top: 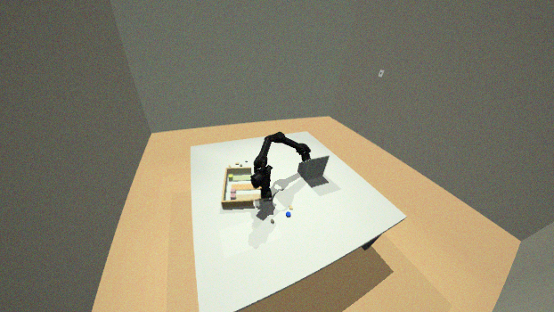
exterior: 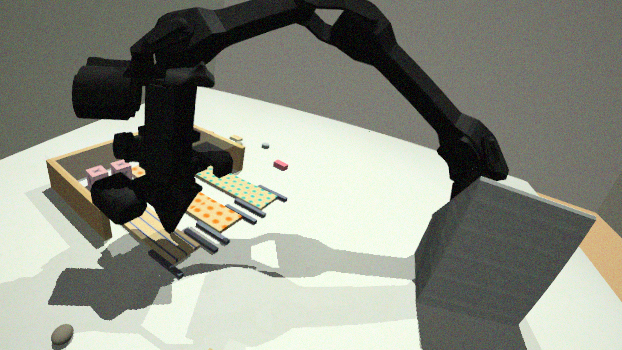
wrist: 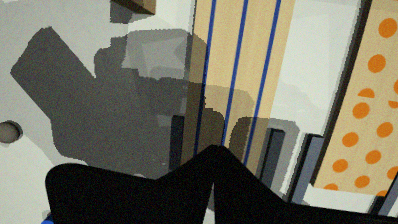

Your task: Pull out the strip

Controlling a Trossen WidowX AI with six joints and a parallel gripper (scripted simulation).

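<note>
The orange dotted strip lies 13 cm to the right of my gripper tip, 5 cm ahead of it and 3 cm below it. The rest, counted from my gripper tip: blue disc: 19 cm to the left, 7 cm behind, 2 cm below; then red block: 32 cm to the right, 9 cm behind, 2 cm below.
</note>
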